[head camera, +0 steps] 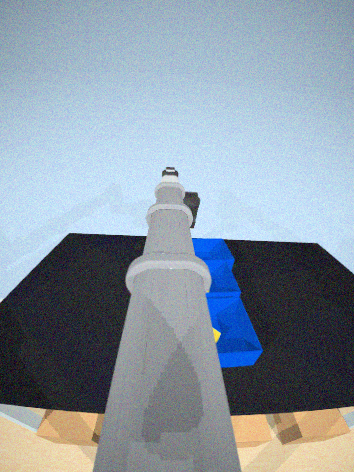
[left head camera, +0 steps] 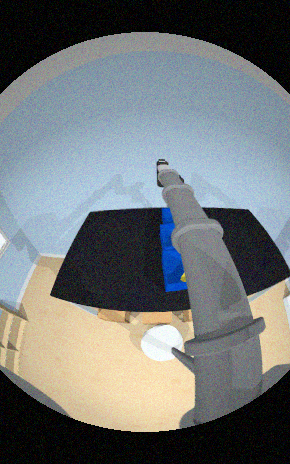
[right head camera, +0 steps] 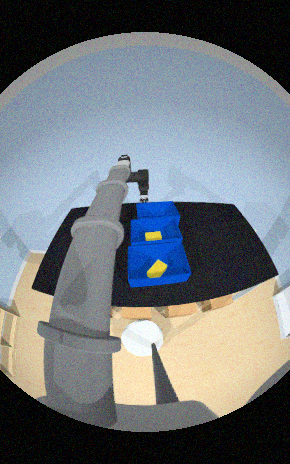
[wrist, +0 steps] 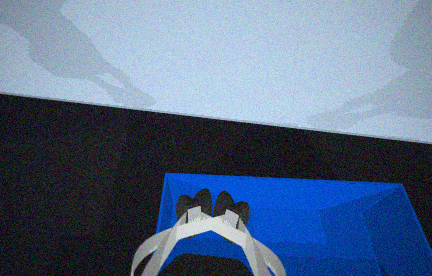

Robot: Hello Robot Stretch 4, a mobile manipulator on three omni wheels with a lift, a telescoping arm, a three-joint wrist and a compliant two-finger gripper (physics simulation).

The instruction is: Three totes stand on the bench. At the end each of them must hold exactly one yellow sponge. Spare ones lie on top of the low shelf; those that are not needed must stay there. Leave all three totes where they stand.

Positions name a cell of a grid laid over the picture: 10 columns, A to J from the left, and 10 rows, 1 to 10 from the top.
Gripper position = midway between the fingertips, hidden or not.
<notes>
I see my gripper (wrist: E8), a blue box (head camera: G8), a blue box (right head camera: F5), a blue box (head camera: F6) and a black bench (left head camera: D6).
The black bench also shows in the wrist view (wrist: C7).
</notes>
